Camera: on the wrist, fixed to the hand. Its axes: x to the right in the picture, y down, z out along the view.
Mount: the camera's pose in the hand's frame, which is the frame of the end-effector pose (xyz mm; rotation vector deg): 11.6 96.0 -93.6 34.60 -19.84 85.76
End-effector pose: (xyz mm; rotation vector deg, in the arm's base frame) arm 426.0 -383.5 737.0 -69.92 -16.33 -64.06
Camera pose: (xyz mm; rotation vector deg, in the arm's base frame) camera 473.8 -476.3 652.0 -41.13 4.56 26.72
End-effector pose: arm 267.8 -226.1 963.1 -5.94 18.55 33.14
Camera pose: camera 198.6 -157.5 870.3 51.35 10.08 109.52
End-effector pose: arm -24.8 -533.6 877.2 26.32 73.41 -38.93
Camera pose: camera -23.9 -404.8 838.2 85.20 7.66 10.80
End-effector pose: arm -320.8 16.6 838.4 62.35 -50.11 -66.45
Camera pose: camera -205.0 28.4 906.0 20.92 -108.04 13.19
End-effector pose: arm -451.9 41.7 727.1 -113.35 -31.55 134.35
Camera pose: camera -344.6 -22.1 676.7 63.67 -74.72 -98.53
